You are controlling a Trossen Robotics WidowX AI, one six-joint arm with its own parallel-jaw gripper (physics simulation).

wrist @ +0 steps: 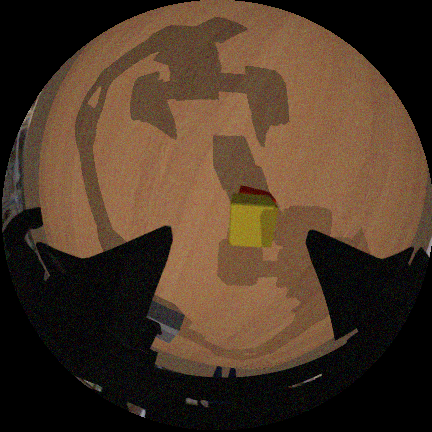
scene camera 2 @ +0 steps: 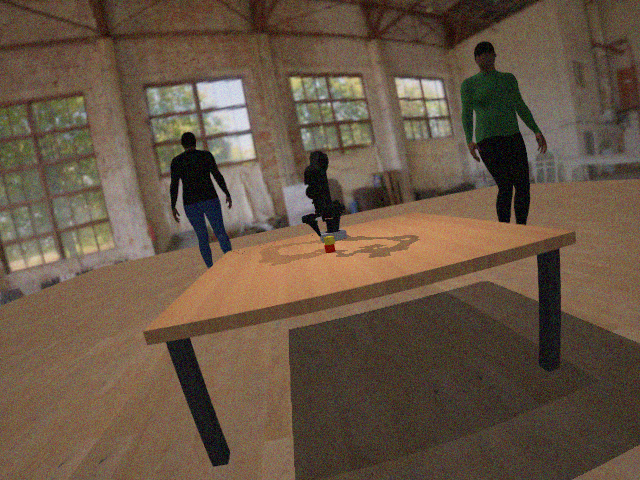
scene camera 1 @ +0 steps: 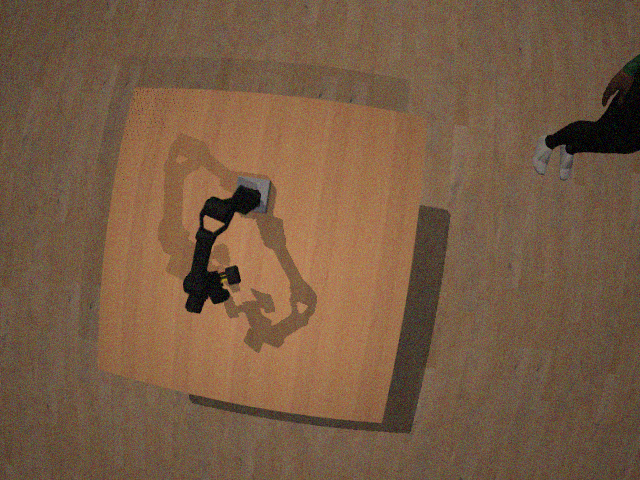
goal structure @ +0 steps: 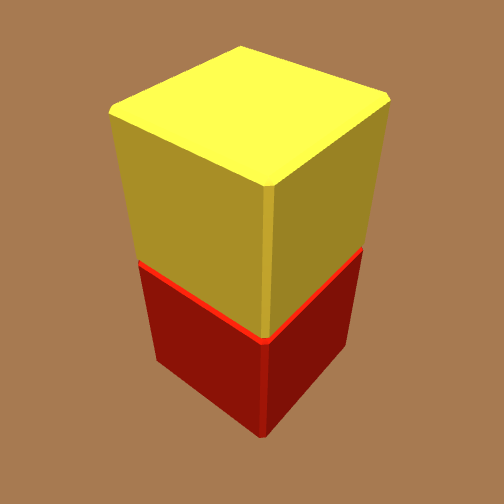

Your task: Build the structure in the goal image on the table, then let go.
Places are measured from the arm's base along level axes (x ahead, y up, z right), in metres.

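Pixels of known places: gripper, fingertip midpoint: [wrist: 243,235] [scene camera 2: 329,232] [scene camera 1: 223,277]; arm's base at its link origin: [wrist: 147,323] [scene camera 2: 333,231] [scene camera 1: 251,198].
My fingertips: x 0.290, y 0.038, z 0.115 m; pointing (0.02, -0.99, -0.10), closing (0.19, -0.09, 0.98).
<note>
Ahead of a thing's pixels: the offset from my fingertips to its top centre. Level surfaces: height alone.
A yellow block @[dx +0.000, dy -0.015, dz +0.006 m] [scene camera 1: 223,279] [scene camera 2: 329,239] [wrist: 250,225] sits on top of a red block @[dx +0.000, dy -0.048, dz +0.011 m] [scene camera 2: 329,248] [wrist: 256,191], and the two form an upright stack on the table @[dy -0.081 m] [scene camera 1: 336,258] [scene camera 2: 258,289] [wrist: 325,125]. In the wrist view a dark red edge of the lower block shows beyond the yellow one. My gripper [scene camera 1: 225,284] [wrist: 243,235] is open and empty. In the wrist view its black fingers stand wide apart, left and right of the stack, with gaps on both sides. In scene camera 1 the arm partly covers the stack and the red block is hidden.
The arm's grey base plate [scene camera 1: 265,195] [wrist: 167,320] stands on the table. Arm shadows fall around the stack. A person in green [scene camera 2: 491,105] and a person in black and blue [scene camera 2: 195,178] stand beyond the table.
</note>
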